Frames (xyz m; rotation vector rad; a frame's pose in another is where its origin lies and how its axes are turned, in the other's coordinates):
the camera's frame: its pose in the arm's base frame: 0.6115 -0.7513 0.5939 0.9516 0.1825 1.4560
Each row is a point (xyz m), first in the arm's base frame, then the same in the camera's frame.
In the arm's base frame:
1: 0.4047 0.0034 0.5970
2: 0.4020 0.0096 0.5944
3: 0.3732 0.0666 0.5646
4: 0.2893 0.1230 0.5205
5: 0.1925 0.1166 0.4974
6: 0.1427 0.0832 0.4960
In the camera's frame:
1: 0.6347 0.0335 -0.4565
2: 0.6386 0.0329 -0.4626
3: 0.6714 0.0262 -0.5246
4: 0.6880 0.0519 -0.6305
5: 0.6558 0.1111 -0.7041
6: 0.6170 0.1532 -0.7222

